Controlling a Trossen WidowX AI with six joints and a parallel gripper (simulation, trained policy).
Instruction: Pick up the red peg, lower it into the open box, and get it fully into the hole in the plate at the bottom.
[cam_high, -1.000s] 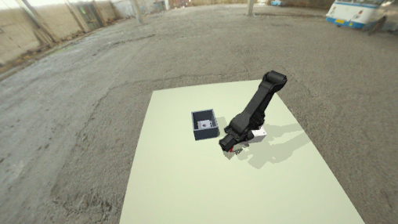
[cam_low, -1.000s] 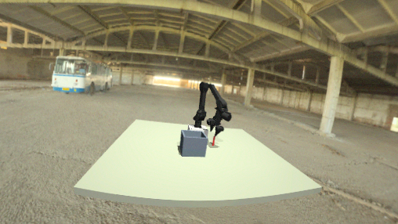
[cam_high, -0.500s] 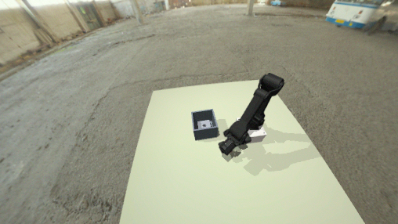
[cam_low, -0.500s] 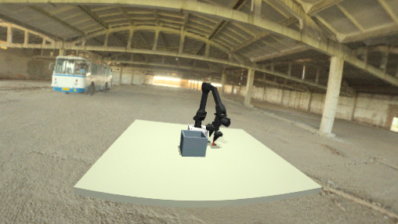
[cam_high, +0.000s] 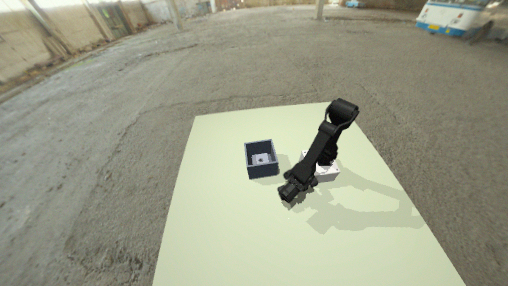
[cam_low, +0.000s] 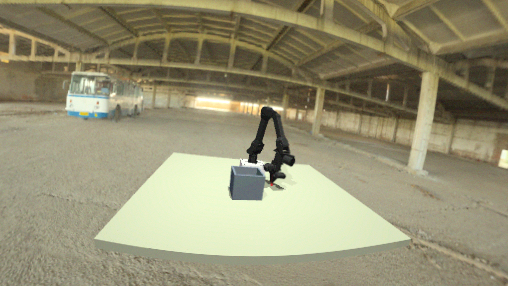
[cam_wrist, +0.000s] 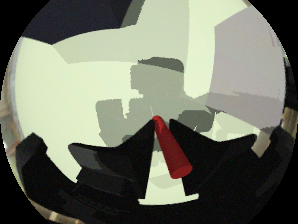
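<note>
Right now the holed plate is 180 mm ahead of my gripper tip, 170 mm to the right of it and 30 mm above it. The rest, counted from my gripper tip: red peg 10 mm to the left, 20 mm above.
</note>
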